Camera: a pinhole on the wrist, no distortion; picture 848 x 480 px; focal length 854.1 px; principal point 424.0 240.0 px. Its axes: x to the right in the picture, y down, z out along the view. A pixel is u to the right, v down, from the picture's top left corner.
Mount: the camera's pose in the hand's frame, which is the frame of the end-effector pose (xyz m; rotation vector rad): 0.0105 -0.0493 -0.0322 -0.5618 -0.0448 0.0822
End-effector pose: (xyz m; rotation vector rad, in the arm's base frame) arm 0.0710 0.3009 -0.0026 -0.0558 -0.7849 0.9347
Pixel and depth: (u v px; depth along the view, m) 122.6 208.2 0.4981
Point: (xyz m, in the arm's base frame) -0.3721 0.1581 0.1041
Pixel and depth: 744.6 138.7 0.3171
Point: -0.1212 0.3703 0.2138
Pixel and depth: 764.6 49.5 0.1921
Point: -0.0157 0.3288 0.1461
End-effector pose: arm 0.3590 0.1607 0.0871 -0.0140 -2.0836 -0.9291
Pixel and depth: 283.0 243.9 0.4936
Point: 0.2288 0.5784 -0.0029
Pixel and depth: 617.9 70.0 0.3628
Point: 0.1228 0.3985 0.0740
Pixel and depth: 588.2 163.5 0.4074
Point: 0.1331 0.4515 0.0931
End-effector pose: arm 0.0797 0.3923 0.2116 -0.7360 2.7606 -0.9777
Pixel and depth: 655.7 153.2 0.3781
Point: 0.0319 0.2609 -0.1065
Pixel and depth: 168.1 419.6 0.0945
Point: 0.1054 0.3941 0.1725
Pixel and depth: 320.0 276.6 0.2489
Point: 0.1218 0.3735 0.0201
